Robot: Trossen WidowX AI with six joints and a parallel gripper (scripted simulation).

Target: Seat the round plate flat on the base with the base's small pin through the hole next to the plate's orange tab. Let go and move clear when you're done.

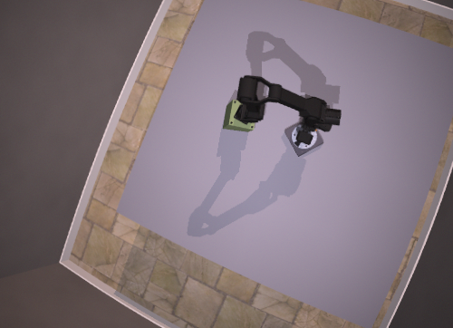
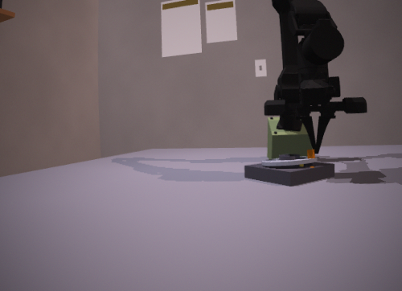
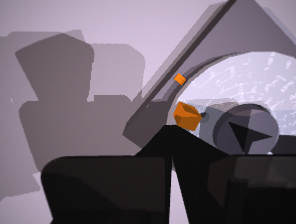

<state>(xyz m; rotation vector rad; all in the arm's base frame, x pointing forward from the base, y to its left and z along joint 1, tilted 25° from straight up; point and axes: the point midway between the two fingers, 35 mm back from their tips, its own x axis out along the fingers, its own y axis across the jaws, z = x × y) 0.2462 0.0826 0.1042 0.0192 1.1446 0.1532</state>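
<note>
Now: hand 20 mm short of the yellowish pin, 30 mm to the left of it and 60 mm above it. From my hand the other things lie so: dark square base (50 mm to the right, 70 mm below); then round plate (50 mm to the right, 40 mm below); then grey central hub (50 mm to the right, 40 mm below).
</note>
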